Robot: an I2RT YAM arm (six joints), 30 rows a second.
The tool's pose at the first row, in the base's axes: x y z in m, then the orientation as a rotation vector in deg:
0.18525 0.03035 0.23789 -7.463 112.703 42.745
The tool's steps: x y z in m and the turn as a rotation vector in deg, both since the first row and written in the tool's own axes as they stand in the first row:
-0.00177 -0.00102 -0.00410 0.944 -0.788 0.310
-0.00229 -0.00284 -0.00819 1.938 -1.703 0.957
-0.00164 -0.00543 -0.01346 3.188 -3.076 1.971
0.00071 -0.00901 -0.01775 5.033 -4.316 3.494
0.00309 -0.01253 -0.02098 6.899 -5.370 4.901
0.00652 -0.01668 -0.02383 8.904 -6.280 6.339
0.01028 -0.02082 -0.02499 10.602 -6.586 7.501
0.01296 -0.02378 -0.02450 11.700 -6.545 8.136
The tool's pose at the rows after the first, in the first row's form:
0.18339 0.02688 0.24023 -6.284 112.343 41.956
0.18122 0.02304 0.24117 -4.703 111.934 41.326
0.17786 0.01819 0.24117 -2.443 111.225 40.642
0.17477 0.01345 0.23900 0.603 110.894 39.690
0.17246 0.00935 0.23648 3.468 110.684 38.645
0.17016 0.00518 0.23268 6.386 110.615 37.478
0.16898 0.00202 0.22807 8.636 110.964 36.475
0.16916 0.00049 0.22435 9.896 111.391 35.764

